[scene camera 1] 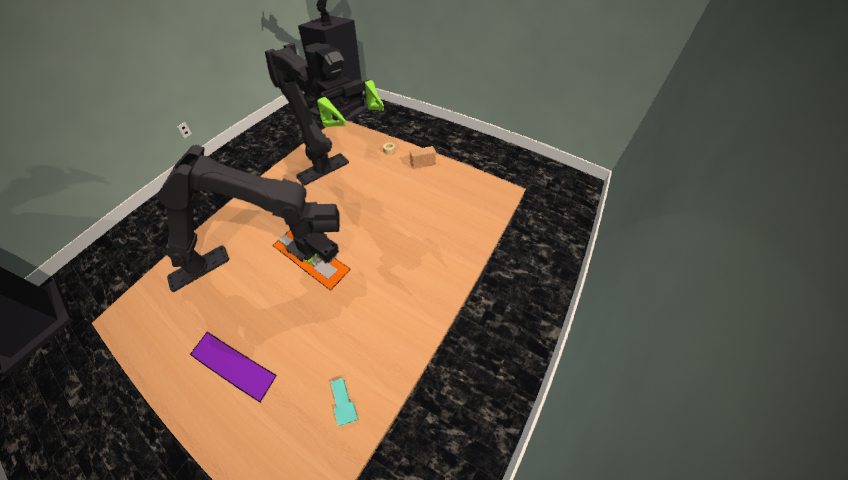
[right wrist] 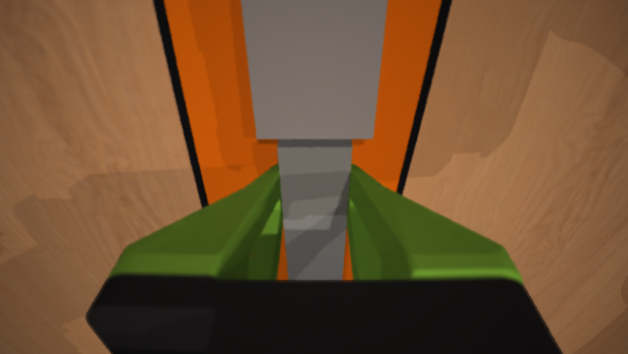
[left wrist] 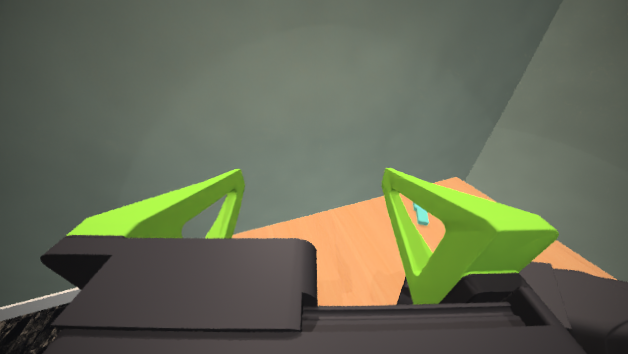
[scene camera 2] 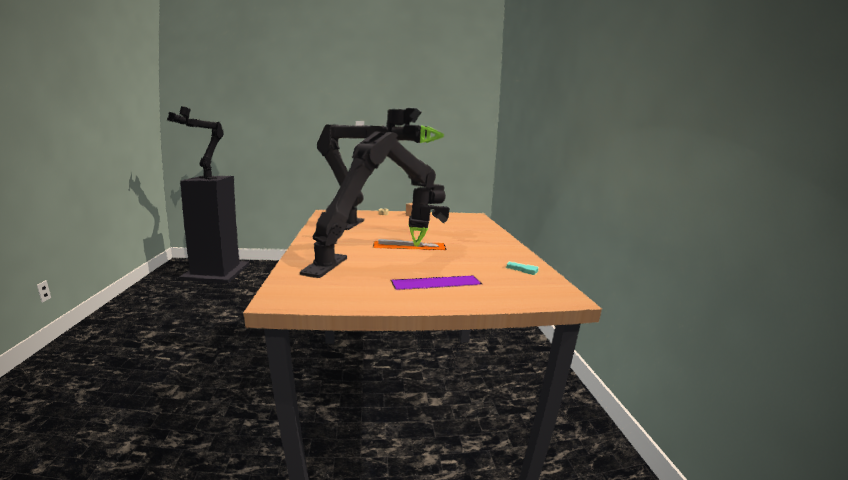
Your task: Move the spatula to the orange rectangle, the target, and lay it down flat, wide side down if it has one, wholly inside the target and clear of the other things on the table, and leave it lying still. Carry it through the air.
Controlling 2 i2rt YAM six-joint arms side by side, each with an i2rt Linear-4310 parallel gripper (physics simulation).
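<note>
The grey spatula lies along the orange rectangle, flat or nearly so, with orange showing on both sides of its blade. Whether it touches the surface is hard to tell. My right gripper points down and is shut on the spatula's handle, just behind the blade. The arm hides part of the handle in scene camera 1. My left gripper is open and empty, high above the table's far end.
A purple rectangle and a turquoise spatula-shaped thing lie toward the near end of the wooden table. A brown block and a pale ring stand near the far edge.
</note>
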